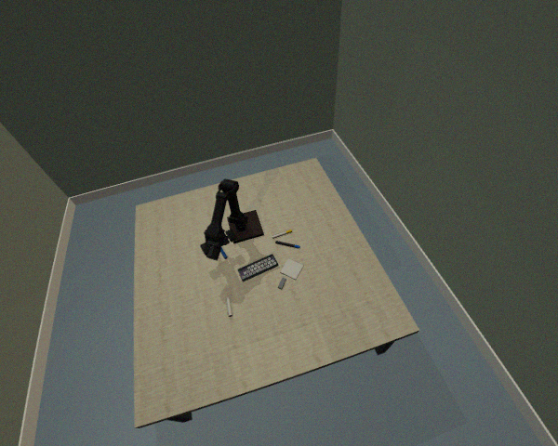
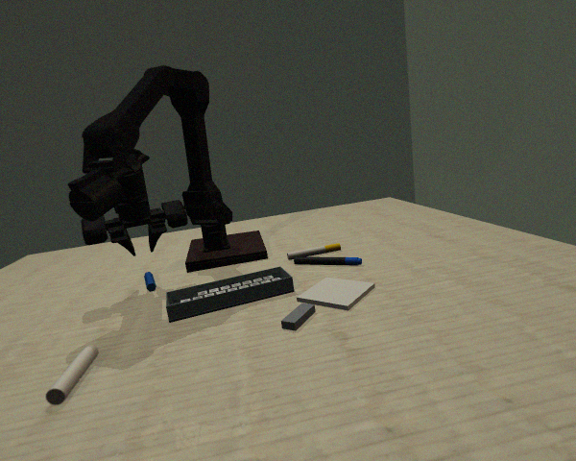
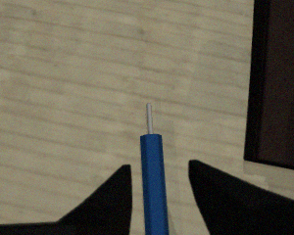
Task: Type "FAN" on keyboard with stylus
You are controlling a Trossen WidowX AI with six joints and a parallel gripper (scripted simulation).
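The blue stylus is 6 cm below my gripper tip and 1 cm behind it. From my gripper tip the other things lie so: yellow-capped marker (37 cm to the left, 6 cm below, 3 cm ahead); white cylinder (35 cm ahead, 6 cm below, 4 cm to the right); stylus tip (6 cm below, 5 cm behind, 1 cm to the right).
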